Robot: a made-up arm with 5 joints.
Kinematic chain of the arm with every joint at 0, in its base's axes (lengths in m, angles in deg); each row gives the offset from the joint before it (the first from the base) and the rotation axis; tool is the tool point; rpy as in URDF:
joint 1: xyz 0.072 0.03 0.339 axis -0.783 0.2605 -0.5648
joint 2: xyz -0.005 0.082 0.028 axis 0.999 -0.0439 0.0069
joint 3: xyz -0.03 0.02 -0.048 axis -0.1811 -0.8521 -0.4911
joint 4: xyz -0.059 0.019 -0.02 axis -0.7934 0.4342 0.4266
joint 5: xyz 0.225 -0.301 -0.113 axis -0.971 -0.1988 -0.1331
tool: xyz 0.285 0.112 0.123 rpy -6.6 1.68 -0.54
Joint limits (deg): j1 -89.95..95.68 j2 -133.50..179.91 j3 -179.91..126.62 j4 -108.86..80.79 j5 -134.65..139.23
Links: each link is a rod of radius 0.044 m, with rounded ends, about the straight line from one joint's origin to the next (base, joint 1, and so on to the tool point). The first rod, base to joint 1, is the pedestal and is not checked.
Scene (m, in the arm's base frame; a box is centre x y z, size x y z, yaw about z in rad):
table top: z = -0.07
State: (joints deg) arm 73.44 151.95 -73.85 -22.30 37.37
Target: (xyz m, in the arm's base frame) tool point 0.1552 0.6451 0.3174
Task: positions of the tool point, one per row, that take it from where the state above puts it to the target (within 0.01 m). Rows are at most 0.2 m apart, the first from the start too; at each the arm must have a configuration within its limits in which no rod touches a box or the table.
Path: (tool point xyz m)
1: 0.4497 0.4732 0.3992
2: 0.3197 0.5838 0.3603
3: 0.1552 0.6451 0.3174

